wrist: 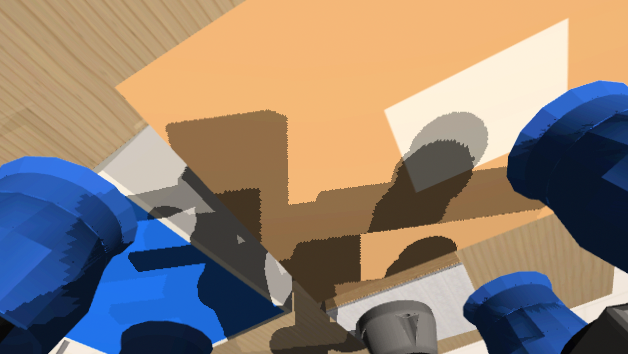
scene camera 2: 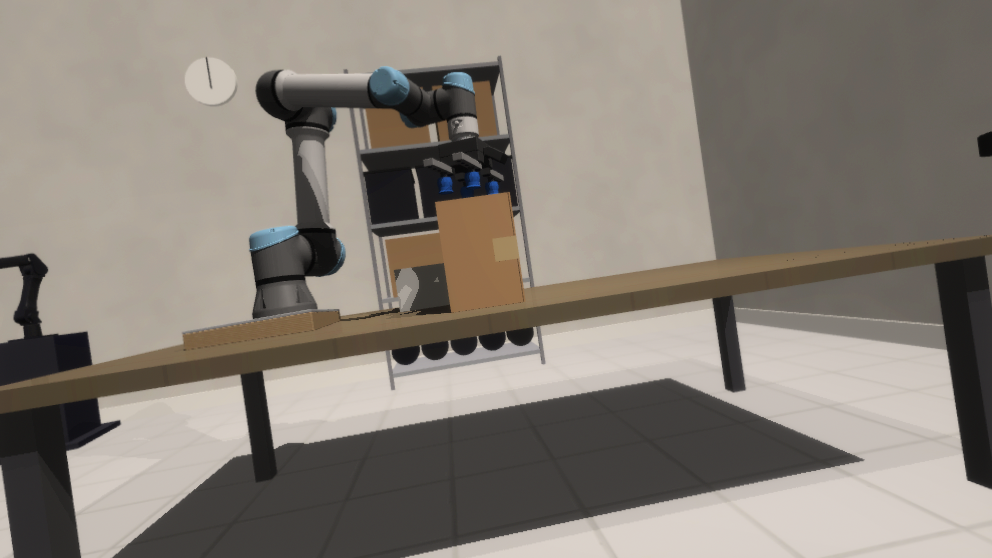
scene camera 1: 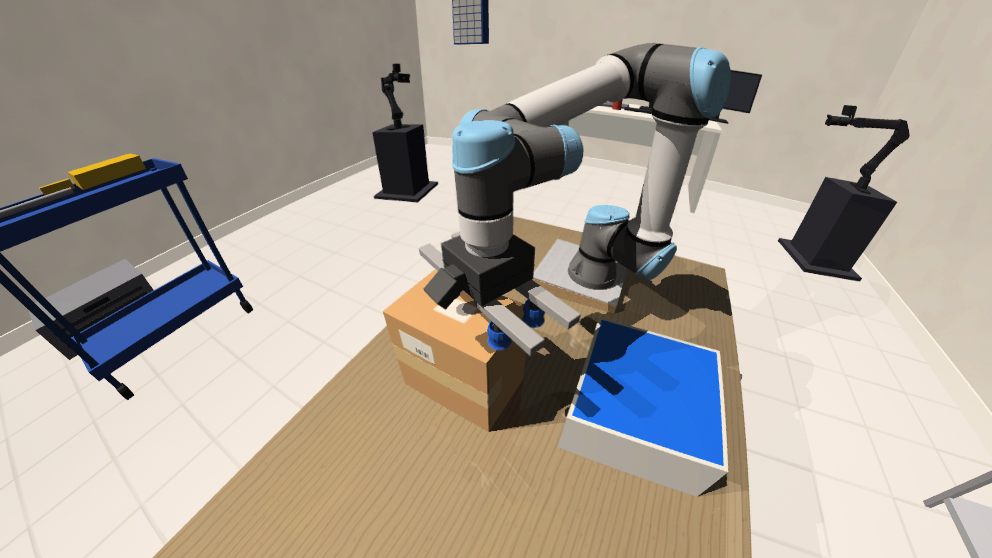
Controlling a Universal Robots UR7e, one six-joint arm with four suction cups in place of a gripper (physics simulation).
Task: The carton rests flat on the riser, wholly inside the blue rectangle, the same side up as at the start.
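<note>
The brown carton (scene camera 1: 451, 368) (scene camera 2: 478, 252) (wrist: 329, 66) stands on the wooden table (scene camera 1: 415, 485), left of the riser, with a white label on its top. The white riser (scene camera 1: 638, 461) (wrist: 144, 162) carries the blue rectangle (scene camera 1: 659, 395) (wrist: 175, 282), which has only shadows on it. My gripper (scene camera 1: 509, 319) (scene camera 2: 472, 184) hangs just over the carton's top, near the edge that faces the riser. Its blue suction cups (wrist: 56, 233) hold nothing. I cannot tell whether the cups touch the top.
The arm's base (scene camera 1: 596, 264) stands on a grey plate behind the riser. A blue cart (scene camera 1: 166, 169) stands on the floor at the left. Two camera stands (scene camera 1: 402, 159) (scene camera 1: 839, 225) stand further back. A shelf rack (scene camera 2: 388, 154) stands against the wall.
</note>
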